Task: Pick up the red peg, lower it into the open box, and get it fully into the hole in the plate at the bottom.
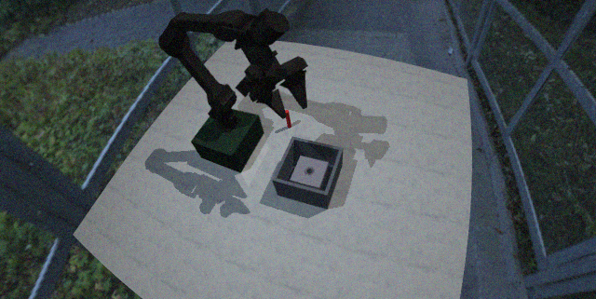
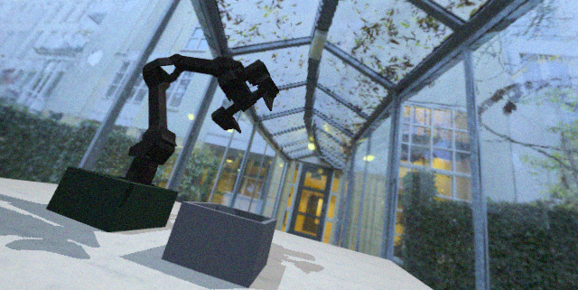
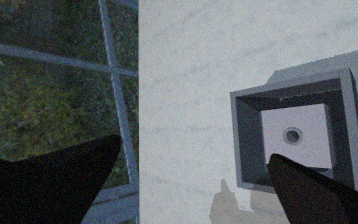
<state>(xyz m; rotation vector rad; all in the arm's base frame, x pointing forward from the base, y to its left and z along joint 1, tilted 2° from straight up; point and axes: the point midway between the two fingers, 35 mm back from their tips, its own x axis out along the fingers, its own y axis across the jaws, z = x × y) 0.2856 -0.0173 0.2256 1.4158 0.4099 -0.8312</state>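
Right now the red peg is 160 mm behind my gripper tip, 160 mm to the left of it and 260 mm below it. The rest, counted from my gripper tip: grey box (20 mm ahead, 10 mm to the left, 280 mm below); then plate (20 mm ahead, 10 mm to the left, 260 mm below).
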